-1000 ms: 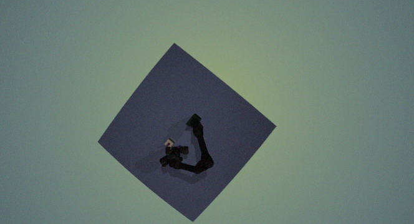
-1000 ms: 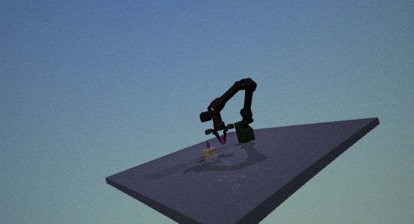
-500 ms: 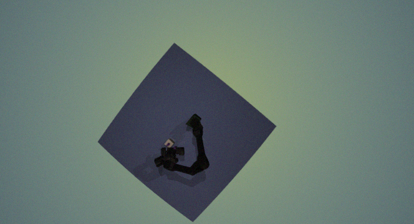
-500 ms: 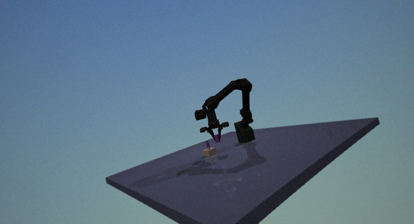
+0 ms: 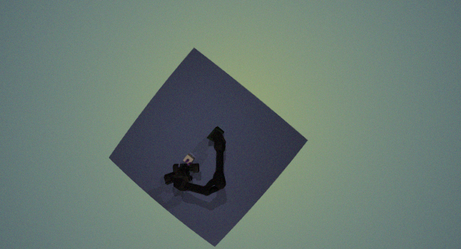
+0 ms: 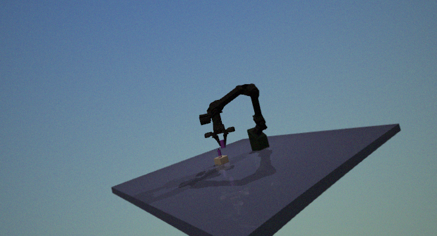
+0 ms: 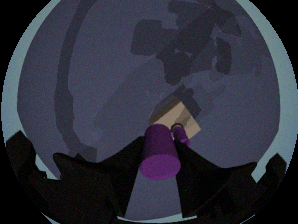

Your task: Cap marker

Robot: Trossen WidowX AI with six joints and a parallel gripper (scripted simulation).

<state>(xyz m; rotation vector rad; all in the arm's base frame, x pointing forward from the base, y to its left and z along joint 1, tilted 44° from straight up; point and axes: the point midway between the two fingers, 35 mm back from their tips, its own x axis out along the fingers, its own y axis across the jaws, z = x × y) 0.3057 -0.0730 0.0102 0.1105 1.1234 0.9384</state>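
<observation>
Now: the cream holder block 1 cm ahead of my gripper tip, 4 cm to the right of it and 9 cm below it. Round my gripper tip: purple cap (1 cm above).
</observation>
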